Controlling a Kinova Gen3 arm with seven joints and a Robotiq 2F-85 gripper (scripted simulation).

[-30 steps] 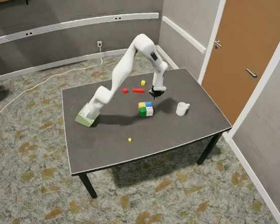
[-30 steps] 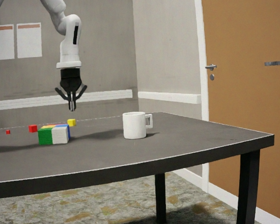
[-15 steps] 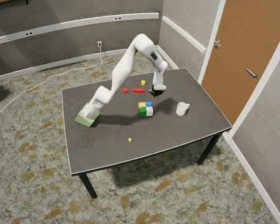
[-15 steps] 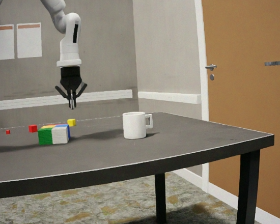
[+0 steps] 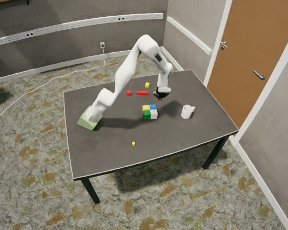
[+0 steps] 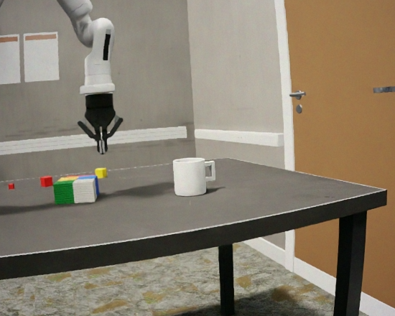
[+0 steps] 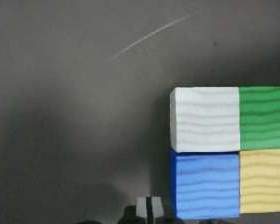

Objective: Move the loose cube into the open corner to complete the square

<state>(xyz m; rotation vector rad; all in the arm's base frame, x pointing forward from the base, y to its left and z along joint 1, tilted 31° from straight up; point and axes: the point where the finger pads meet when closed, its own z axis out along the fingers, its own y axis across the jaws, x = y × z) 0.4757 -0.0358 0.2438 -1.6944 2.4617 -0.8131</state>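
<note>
Right now my hand is 40 mm past the blue cube, 20 mm to the right of it and 100 mm above it. Round my hand: white mug 180 mm ahead, 160 mm to the right, 90 mm below; then tiny yellow cube 340 mm behind, 180 mm to the right, 120 mm below; then red bar 240 mm to the left, 120 mm below.
</note>
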